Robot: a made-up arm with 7 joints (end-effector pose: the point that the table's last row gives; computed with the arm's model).
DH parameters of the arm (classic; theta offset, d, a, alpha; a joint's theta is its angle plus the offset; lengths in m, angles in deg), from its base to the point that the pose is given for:
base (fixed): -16.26 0 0.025 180
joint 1: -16.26 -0.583 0.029 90
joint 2: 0 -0.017 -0.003 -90
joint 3: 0 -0.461 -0.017 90
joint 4: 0 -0.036 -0.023 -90
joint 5: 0 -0.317 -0.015 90
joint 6: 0 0.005 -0.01 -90
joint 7: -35.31 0 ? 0
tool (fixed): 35.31 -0.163 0 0
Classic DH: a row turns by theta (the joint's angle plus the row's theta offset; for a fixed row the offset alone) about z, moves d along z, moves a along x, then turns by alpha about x.
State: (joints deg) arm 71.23 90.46 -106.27 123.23 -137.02 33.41 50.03
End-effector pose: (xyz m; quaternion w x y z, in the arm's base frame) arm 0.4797 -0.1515 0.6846 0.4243 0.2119 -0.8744 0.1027
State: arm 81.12 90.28 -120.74 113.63 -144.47 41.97 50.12
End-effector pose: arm 0.4451 -0.3275 0.8029 0.3082 0.1004 -0.9414 -0.0931
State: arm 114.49 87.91 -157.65 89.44 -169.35 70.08 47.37
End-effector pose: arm -0.0968 -0.6427 0.9602 0.2107 0.0571 0.8366 0.5024
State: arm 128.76 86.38 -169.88 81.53 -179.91 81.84 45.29
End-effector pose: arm -0.3379 -0.5963 0.9484 0.4105 0.0274 0.7268 0.5499
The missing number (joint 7, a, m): -0.0294
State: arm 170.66 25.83 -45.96 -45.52 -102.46 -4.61 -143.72
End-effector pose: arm -0.1849 0.2834 1.3865 0.1638 0.5115 0.8073 -0.2444
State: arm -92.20 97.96 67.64 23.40 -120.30 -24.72 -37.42
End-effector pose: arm 0.2415 0.8881 0.4897 0.1889 -0.2755 -0.6581 0.6748
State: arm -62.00 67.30 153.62 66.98 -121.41 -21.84 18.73
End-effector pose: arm 0.2968 0.3226 1.2152 0.1212 -0.9903 0.0659 0.0167
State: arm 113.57 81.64 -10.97 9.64 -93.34 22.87 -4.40
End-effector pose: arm -0.3824 -0.8798 0.6672 0.6713 -0.7246 -0.1173 -0.1032
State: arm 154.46 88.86 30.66 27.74 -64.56 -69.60 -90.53
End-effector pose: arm -0.8531 -0.1709 0.6220 0.0983 -0.6897 0.5731 -0.4315
